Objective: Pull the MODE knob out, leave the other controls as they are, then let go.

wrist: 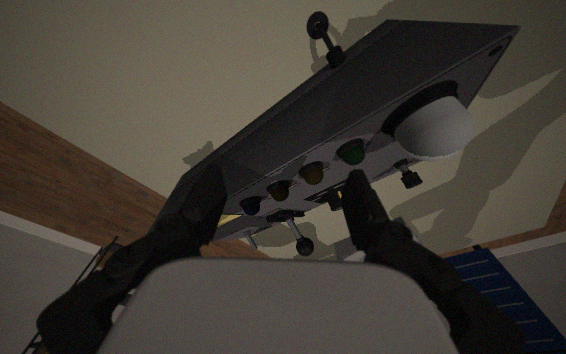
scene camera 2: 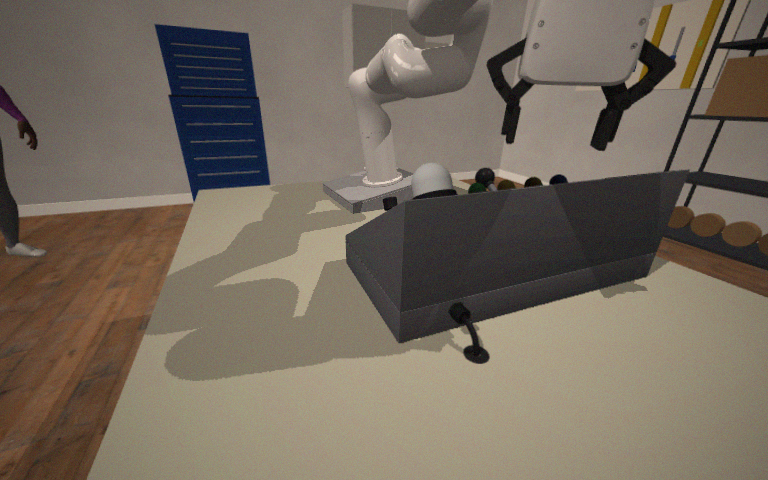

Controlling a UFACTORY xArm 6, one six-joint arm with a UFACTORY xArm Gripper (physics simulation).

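Places are measured from the arm's base along level axes (x right, y ahead, z up), in millimetres.
Pixels of known places: gripper, fingertip midpoint: (wrist: 284, 182) (scene camera 2: 551, 145); arm's base, origin of the base link: (scene camera 2: 382, 180).
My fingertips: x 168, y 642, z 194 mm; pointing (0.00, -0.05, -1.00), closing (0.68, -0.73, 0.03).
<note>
For each thing: its top centre in the pictures, then the offset to it from my fingertips. "*": a spot on its surface instead.
- dark grey control console, surface spot: (wrist: 300, 120) (scene camera 2: 511, 238) * dy -22, dx +8, dz -121 mm
- black knob, middle of its top: (scene camera 2: 390, 195) (wrist: 416, 186) dy -230, dx +67, dz -108 mm
- large white dome, surface spot: (wrist: 434, 127) (scene camera 2: 444, 173) * dy -65, dx +98, dz -35 mm
- ball-ended lever, middle of its top: (scene camera 2: 486, 167) (wrist: 305, 255) dy -245, dx -178, dz -85 mm
- small grey toggle, middle of its top: (wrist: 250, 248) dy -175, dx -289, dz -118 mm
- black control, middle of its top: (wrist: 342, 209) dy -203, dx -50, dz -114 mm
- green lamp, surface spot: (wrist: 353, 152) (scene camera 2: 481, 187) * dy -59, dx +39, dz -56 mm
- blue lamp, surface spot: (wrist: 251, 205) (scene camera 2: 559, 180) * dy -38, dx -98, dz -59 mm
- black cable, surface spot: (scene camera 2: 474, 336) (wrist: 323, 30) * dy +11, dx +92, dz -226 mm
The dark grey control console (scene camera 2: 509, 249) (wrist: 300, 120) stands on the table, its back to scene camera 2. No label is readable, so I cannot tell for certain which control is MODE. A black knob (scene camera 2: 389, 202) (wrist: 411, 179) sticks out on a short stem beside the large white dome (scene camera 2: 431, 180) (wrist: 434, 127). A ball-ended lever (scene camera 2: 484, 176) (wrist: 304, 246) and a small grey toggle (wrist: 251, 240) stand on the panel. Another black control (wrist: 334, 199) is partly behind the right finger. My gripper (scene camera 2: 555, 142) (wrist: 284, 182) is open and empty, above the console, apart from the controls.
A green lamp (scene camera 2: 476, 187) (wrist: 353, 152), two amber lamps and a blue lamp (scene camera 2: 558, 179) (wrist: 251, 205) line the panel. A black cable (scene camera 2: 474, 336) (wrist: 327, 40) leaves the console's back. The arm's base plate stands beyond the console. A blue cabinet (scene camera 2: 220, 141) (wrist: 500, 295) and a person are farther off.
</note>
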